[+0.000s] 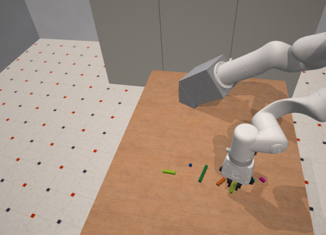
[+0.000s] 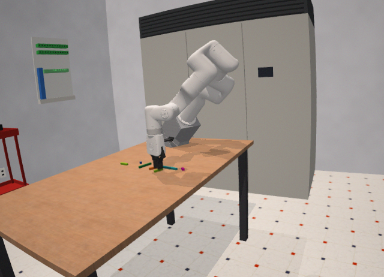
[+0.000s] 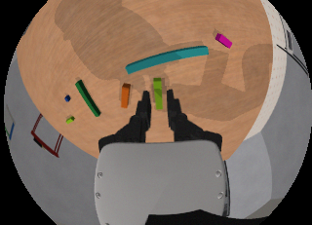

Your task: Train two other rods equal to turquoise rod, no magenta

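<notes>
Now: the orange rod 50 mm to the right of my hand, 30 mm below it and 10 mm behind it. Also, from my hand: turquoise rod (50 mm behind, 30 mm below, 20 mm to the left); then green rod (120 mm to the right, 30 mm below, 20 mm behind); then magenta rod (100 mm to the left, 70 mm behind, 30 mm below).
</notes>
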